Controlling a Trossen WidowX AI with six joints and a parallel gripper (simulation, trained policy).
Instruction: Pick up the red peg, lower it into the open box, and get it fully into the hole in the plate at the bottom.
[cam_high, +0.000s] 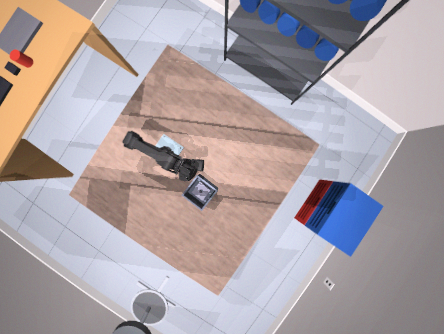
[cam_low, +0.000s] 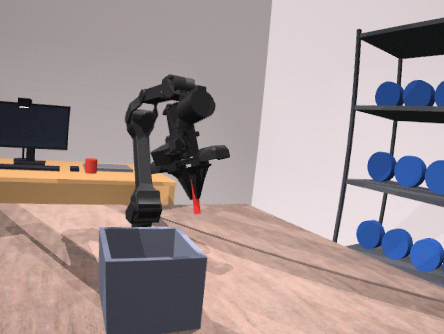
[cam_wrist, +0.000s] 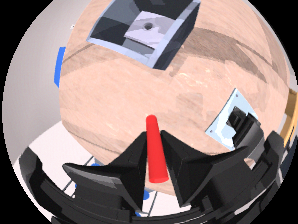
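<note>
Right now the plate is 90 mm ahead of my gripper tip, 150 mm to the right of it and 140 mm below it. The rest, counted from my gripper tip: red peg (10 mm above).
</note>
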